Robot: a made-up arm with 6 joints. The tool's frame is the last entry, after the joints.
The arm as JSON. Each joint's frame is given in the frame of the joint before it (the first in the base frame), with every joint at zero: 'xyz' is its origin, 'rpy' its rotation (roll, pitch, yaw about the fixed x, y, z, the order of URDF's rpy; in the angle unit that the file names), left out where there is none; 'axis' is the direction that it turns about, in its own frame. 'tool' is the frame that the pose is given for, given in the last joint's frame.
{
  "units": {
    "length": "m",
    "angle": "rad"
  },
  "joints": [
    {
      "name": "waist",
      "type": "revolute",
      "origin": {
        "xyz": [
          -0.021,
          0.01,
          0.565
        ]
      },
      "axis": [
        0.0,
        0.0,
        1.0
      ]
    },
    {
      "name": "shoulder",
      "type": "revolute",
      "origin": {
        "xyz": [
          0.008,
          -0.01,
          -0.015
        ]
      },
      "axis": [
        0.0,
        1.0,
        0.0
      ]
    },
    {
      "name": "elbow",
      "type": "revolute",
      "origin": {
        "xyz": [
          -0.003,
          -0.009,
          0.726
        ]
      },
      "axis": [
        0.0,
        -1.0,
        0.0
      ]
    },
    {
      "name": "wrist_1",
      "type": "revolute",
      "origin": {
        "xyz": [
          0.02,
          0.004,
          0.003
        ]
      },
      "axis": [
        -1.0,
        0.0,
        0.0
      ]
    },
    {
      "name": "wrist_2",
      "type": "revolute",
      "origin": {
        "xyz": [
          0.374,
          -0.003,
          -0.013
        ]
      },
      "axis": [
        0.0,
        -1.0,
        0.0
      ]
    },
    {
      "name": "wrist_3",
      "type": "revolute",
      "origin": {
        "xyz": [
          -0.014,
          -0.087,
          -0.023
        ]
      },
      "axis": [
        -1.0,
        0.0,
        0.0
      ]
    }
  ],
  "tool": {
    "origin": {
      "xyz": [
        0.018,
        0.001,
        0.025
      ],
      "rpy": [
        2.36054,
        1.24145,
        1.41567
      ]
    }
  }
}
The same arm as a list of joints. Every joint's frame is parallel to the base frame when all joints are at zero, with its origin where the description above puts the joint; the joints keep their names.
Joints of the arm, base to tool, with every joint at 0 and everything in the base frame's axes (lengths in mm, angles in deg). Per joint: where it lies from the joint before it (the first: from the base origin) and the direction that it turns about. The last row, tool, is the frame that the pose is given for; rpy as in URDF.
waist: axis 0 0 1 xyz -21 10 565
shoulder: axis 0 1 0 xyz 8 -10 -15
elbow: axis 0 -1 0 xyz -3 -9 726
wrist_1: axis -1 0 0 xyz 20 4 3
wrist_2: axis 0 -1 0 xyz 374 -3 -13
wrist_3: axis -1 0 0 xyz -14 -87 -23
tool: xyz 18 1 25 rpy 135.25 71.13 81.11

